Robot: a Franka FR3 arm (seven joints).
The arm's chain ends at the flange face. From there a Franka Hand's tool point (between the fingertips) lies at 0.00 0.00 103.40 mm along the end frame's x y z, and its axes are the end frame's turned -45 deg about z.
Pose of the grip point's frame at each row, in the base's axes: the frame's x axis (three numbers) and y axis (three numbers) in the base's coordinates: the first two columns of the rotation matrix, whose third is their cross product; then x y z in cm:
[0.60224 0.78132 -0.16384 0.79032 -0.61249 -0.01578 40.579 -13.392 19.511]
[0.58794 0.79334 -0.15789 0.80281 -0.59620 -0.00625 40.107 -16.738 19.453]
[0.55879 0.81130 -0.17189 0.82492 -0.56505 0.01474 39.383 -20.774 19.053]
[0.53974 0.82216 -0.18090 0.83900 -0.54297 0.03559 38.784 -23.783 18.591]
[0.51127 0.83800 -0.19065 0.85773 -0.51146 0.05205 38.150 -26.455 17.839]
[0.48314 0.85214 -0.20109 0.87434 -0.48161 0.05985 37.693 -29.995 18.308]
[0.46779 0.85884 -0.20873 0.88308 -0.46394 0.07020 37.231 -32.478 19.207]
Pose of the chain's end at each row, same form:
[0.98469 0.11938 -0.12701 0.13299 -0.98557 0.10469 41.744 -12.151 29.710]
[0.98341 0.13940 -0.11606 0.15194 -0.98255 0.10723 41.132 -15.465 29.663]
[0.97843 0.17413 -0.11112 0.18818 -0.97323 0.13197 40.264 -19.223 29.238]
[0.97492 0.19742 -0.10275 0.21161 -0.96529 0.15308 39.497 -22.015 28.754]
[0.96803 0.23090 -0.09800 0.24498 -0.95421 0.17161 38.707 -24.489 27.975]
[0.95988 0.26200 -0.09987 0.27662 -0.94310 0.18451 38.167 -27.878 28.418]
[0.95521 0.27924 -0.09796 0.29365 -0.93535 0.19723 37.609 -30.233 29.293]

